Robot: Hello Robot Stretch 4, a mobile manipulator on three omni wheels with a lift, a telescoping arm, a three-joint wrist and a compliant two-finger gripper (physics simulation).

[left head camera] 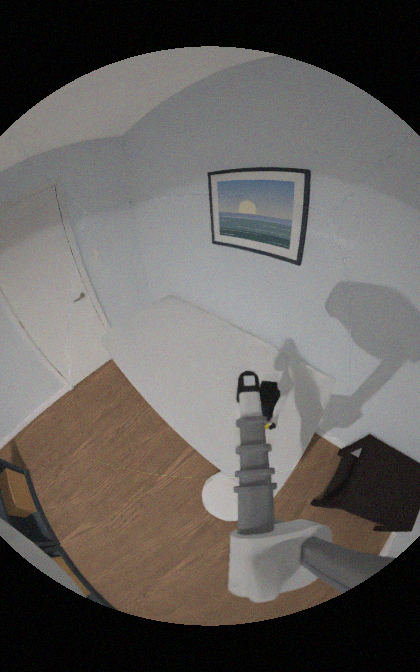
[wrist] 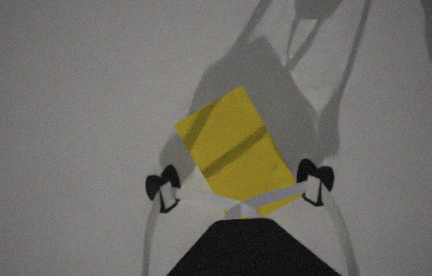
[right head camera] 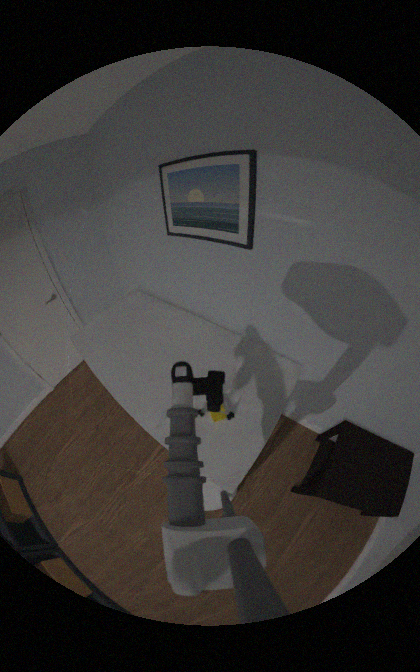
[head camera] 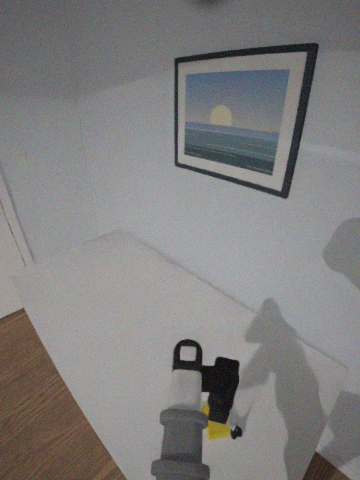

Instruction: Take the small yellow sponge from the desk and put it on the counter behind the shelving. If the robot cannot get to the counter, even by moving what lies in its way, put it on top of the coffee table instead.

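Places are measured from the robot's base along level axes (x ahead, y left, z up), in centimetres.
Pixels of known places: gripper, between the fingertips: [wrist: 239,177] [head camera: 213,429].
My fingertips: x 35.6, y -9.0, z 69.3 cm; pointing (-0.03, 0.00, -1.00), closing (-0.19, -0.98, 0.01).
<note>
Behind a point stands the place of what it marks.
The small yellow sponge [head camera: 218,431] {x 33.6, y -10.0, z 73.7 cm} [left head camera: 267,426] [right head camera: 218,415] [wrist: 230,145] {x 39.4, y -9.1, z 73.7 cm} lies flat on the white desk [head camera: 100,310] {x 79.0, y 41.1, z 69.2 cm} [left head camera: 165,350] [right head camera: 125,340] [wrist: 75,100] {x 47.2, y 5.0, z 69.2 cm}, towards its near right part. My gripper [right head camera: 215,414] [wrist: 239,177] {x 35.6, y -9.0, z 69.3 cm} points down over the sponge and is open. In the wrist view the right fingertip overlaps the sponge's right edge, and the left fingertip is apart from its left edge. The sponge's near end is partly hidden by the gripper. The height of the fingertips above the desk is hard to tell. The counter and the coffee table cannot be made out.
A black chair [left head camera: 385,485] [right head camera: 370,470] stands right of the desk. A round white object [left head camera: 217,497] [right head camera: 214,495] is at the desk's near end. A dark-framed unit with brown boxes is at lower left. A door [left head camera: 35,280] is at left; a picture [head camera: 230,125] {x 101.5, y -11.1, z 144.5 cm} hangs above the desk.
</note>
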